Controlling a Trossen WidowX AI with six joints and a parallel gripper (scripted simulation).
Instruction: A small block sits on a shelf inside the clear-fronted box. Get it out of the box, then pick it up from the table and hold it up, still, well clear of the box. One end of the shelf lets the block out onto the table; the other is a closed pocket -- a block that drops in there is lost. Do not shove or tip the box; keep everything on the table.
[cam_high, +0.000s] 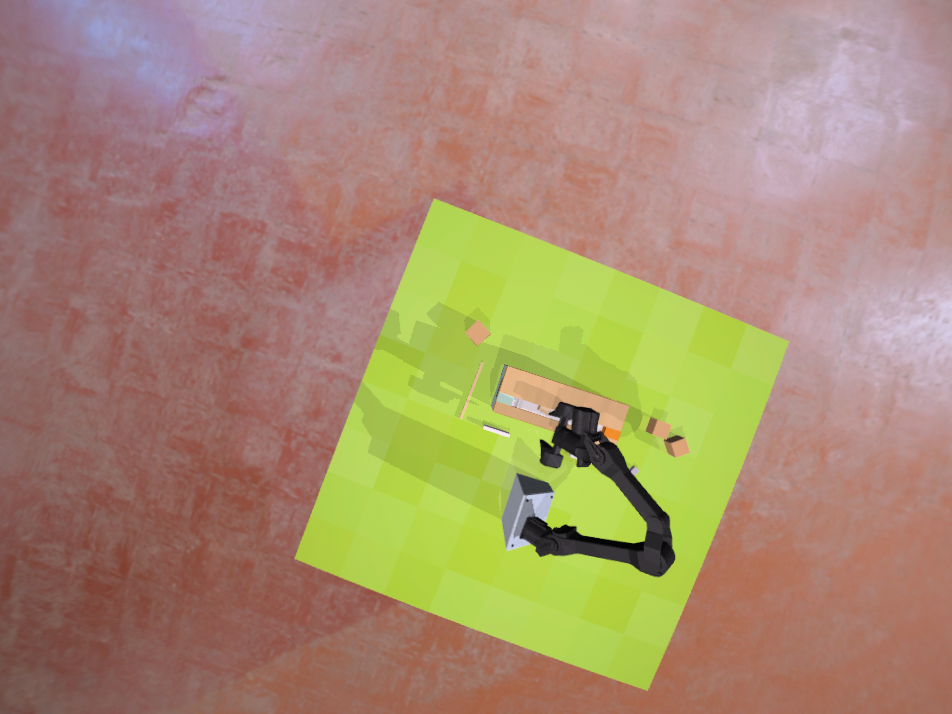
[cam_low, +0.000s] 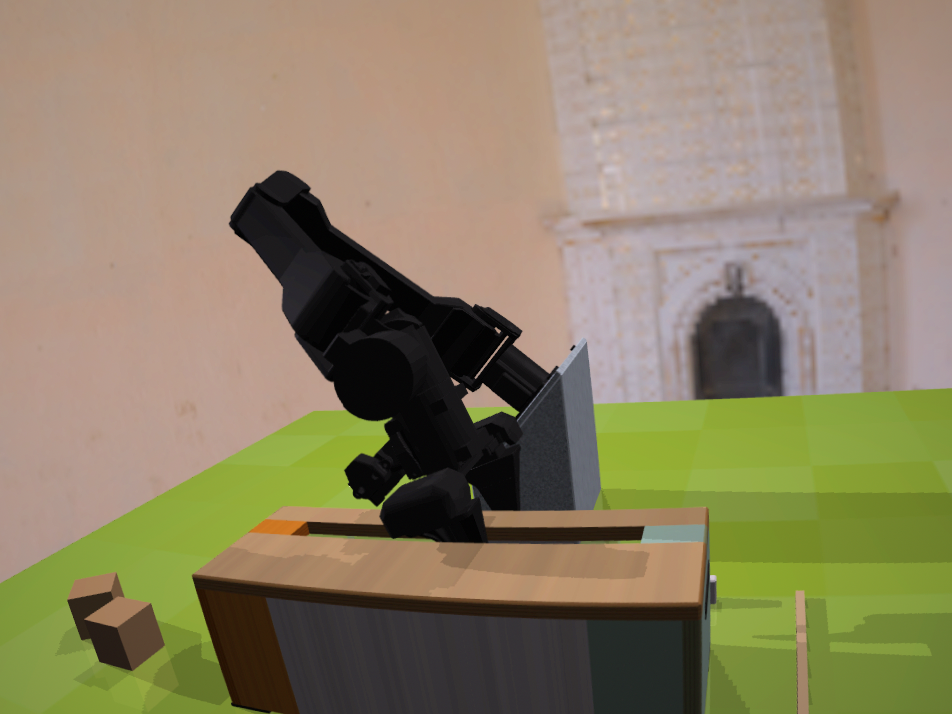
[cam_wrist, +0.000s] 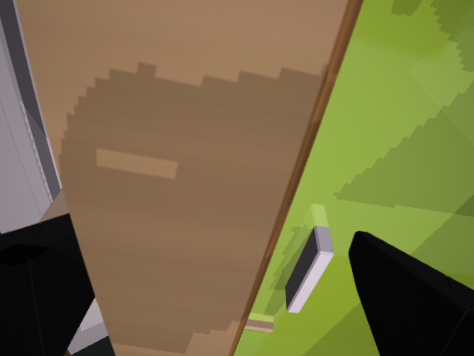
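The long wooden box lies 3 cm ahead of my gripper tip, 2 cm to the right of it and 2 cm below it. Also, from my gripper tip: thin wooden strip: 1 cm ahead, 25 cm to the left, 8 cm below.
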